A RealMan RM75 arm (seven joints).
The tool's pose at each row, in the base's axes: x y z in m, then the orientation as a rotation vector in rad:
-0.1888 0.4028 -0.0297 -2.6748 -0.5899 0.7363
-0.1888 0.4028 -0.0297 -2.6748 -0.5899 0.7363
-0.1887 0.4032 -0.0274 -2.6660 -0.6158 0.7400
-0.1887 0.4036 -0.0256 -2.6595 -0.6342 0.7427
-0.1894 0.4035 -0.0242 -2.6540 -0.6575 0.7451
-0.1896 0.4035 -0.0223 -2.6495 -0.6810 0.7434
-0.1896 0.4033 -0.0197 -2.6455 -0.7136 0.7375
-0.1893 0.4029 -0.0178 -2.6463 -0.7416 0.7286
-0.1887 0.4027 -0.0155 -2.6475 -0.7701 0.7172
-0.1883 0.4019 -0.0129 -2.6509 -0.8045 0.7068
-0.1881 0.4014 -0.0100 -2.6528 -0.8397 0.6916
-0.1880 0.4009 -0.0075 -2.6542 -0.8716 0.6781
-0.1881 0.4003 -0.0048 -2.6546 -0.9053 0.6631
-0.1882 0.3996 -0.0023 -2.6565 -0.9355 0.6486
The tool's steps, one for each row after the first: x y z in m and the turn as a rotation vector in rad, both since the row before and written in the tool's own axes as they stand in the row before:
0.0000 0.0000 0.0000 0.0000 0.0000 0.0000
-0.0007 -0.0012 -0.0019 -0.0016 -0.0064 -0.0181
-0.0006 -0.0011 -0.0014 -0.0011 -0.0046 -0.0129
-0.0012 -0.0007 -0.0008 -0.0039 -0.0052 -0.0155
-0.0009 -0.0008 -0.0014 -0.0048 -0.0024 -0.0159
-0.0012 -0.0009 -0.0022 -0.0087 -0.0010 -0.0216
-0.0007 -0.0003 -0.0018 -0.0113 0.0016 -0.0174
-0.0006 -0.0005 -0.0023 -0.0120 0.0032 -0.0178
-0.0011 -0.0002 -0.0025 -0.0166 0.0013 -0.0200
-0.0012 -0.0007 -0.0026 -0.0159 0.0045 -0.0216
-0.0011 -0.0005 -0.0022 -0.0144 0.0037 -0.0195
-0.0014 -0.0006 -0.0023 -0.0147 0.0044 -0.0210
-0.0014 -0.0005 -0.0022 -0.0148 0.0044 -0.0181

